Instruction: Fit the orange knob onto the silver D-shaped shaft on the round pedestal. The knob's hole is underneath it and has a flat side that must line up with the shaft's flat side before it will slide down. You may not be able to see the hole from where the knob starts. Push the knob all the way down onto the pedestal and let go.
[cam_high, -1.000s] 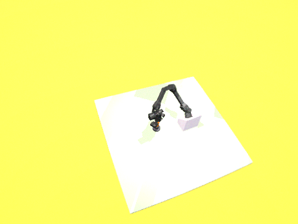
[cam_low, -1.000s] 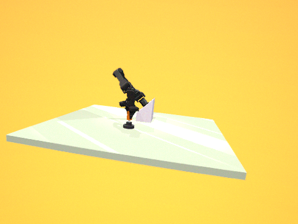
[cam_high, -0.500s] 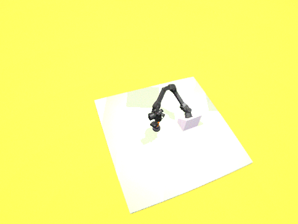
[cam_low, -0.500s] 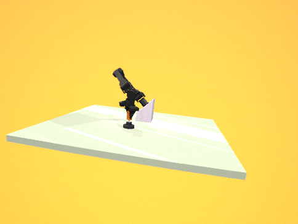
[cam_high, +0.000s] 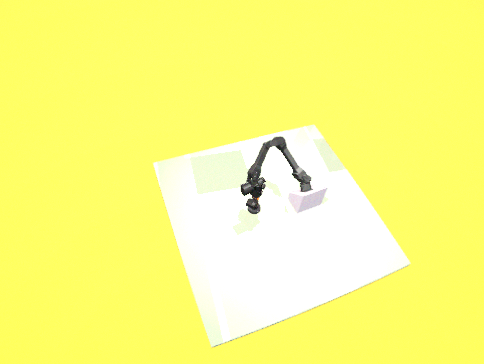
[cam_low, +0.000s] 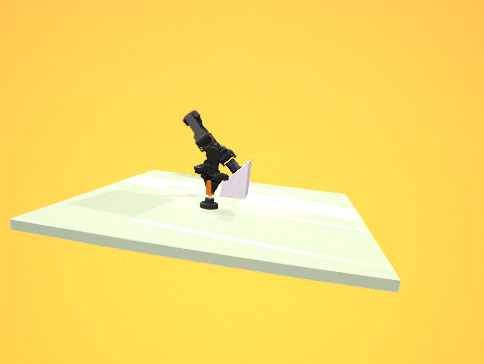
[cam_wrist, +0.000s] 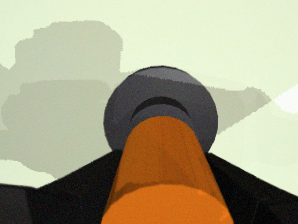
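My gripper tip is now 40 mm above the dark round pedestal. From my gripper tip the other things lie so: orange knob: 30 mm above.
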